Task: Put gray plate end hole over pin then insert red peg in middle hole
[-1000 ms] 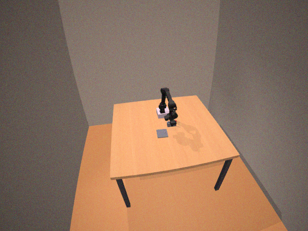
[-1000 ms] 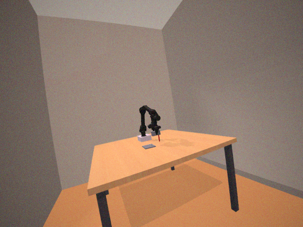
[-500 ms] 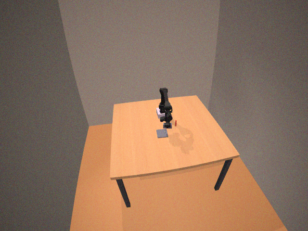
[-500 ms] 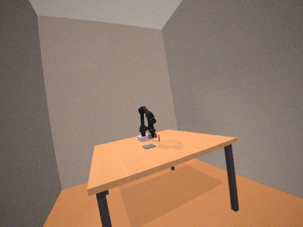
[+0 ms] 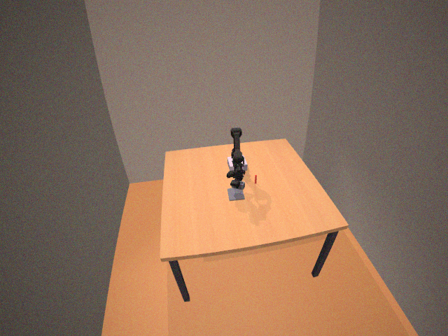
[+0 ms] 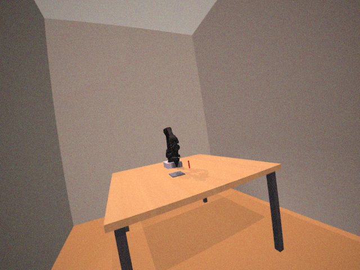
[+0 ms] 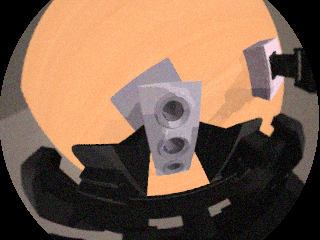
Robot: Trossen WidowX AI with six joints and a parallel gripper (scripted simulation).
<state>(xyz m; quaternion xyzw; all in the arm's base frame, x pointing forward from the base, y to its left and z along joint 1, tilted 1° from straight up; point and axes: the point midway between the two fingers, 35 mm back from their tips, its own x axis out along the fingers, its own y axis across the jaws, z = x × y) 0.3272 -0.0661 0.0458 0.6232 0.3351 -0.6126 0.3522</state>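
The base lies 60 mm below my gripper tip and 10 mm ahead of it. Round my gripper tip: gray plate: 30 mm above.
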